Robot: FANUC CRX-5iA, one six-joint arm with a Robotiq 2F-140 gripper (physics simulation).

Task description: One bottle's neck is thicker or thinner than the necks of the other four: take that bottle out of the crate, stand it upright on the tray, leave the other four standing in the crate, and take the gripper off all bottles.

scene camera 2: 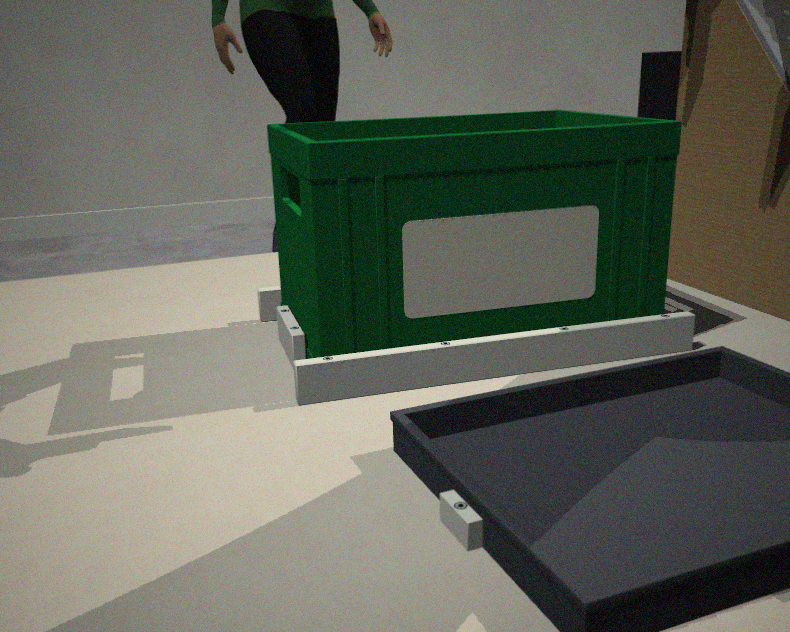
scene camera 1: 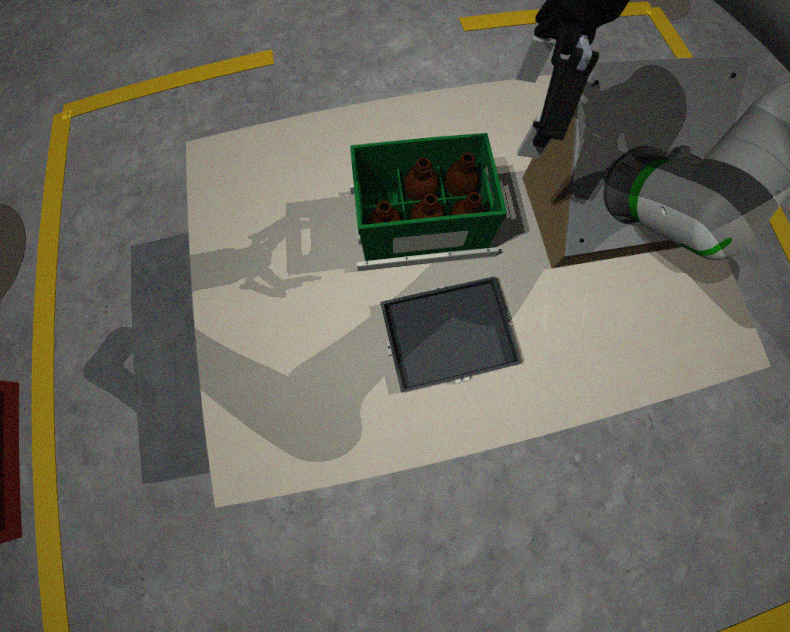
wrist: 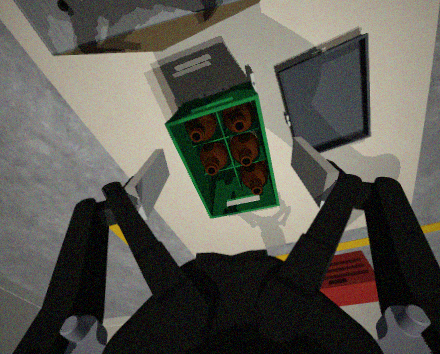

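Note:
A green crate stands upright on the table with five brown bottles in its cells. In scene camera 1, two bottles stand in the back row and three in the front row; the back left cell is empty. Scene camera 2 hides the bottles behind the crate wall. I cannot tell which neck differs. The dark tray is empty. My gripper is wide open, above and to the right of the crate in scene camera 1, touching no bottle.
White rails run along the crate's foot. A small white block sits at the tray's side. The robot's pedestal stands right of the crate. A person stands behind the table. A red box lies beyond it.

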